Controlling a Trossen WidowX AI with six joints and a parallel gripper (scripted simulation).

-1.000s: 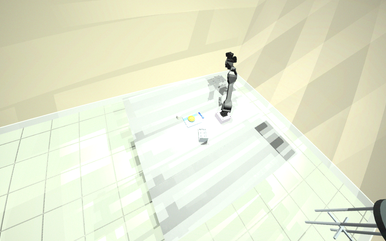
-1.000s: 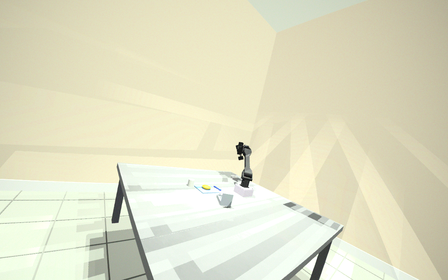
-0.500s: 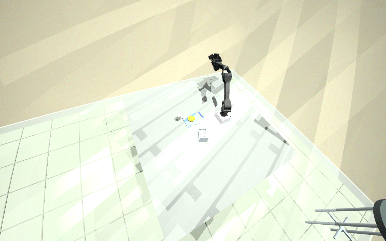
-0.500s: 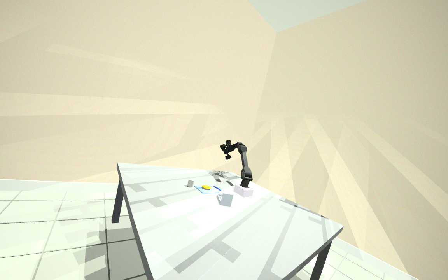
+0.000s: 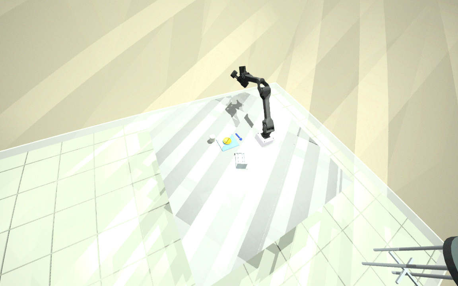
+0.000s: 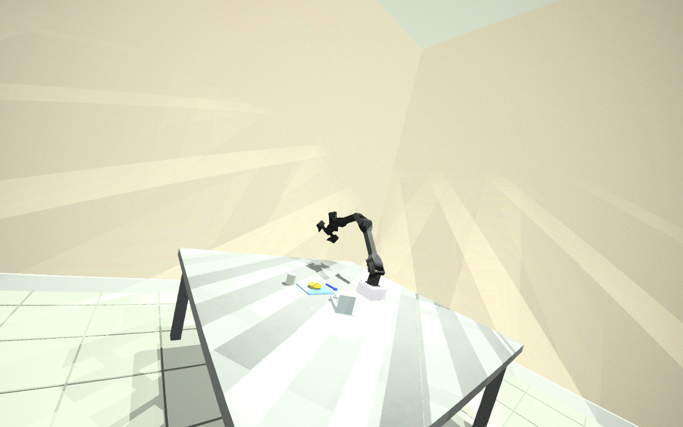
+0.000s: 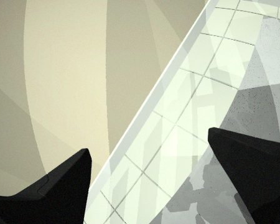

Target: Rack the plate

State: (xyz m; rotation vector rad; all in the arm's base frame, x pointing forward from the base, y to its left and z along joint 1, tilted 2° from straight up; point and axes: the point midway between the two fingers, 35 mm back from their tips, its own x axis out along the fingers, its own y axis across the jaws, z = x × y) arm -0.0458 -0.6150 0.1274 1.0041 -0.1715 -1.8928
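Now: gripper tip 54 cm to the right of the yellow plate, 36 cm short of it and 17 cm above it. Also, from my gripper tip: grey dish rack: 74 cm to the left, 35 cm ahead, 16 cm below; blue utensil: 54 cm to the left, 24 cm ahead, 18 cm below.
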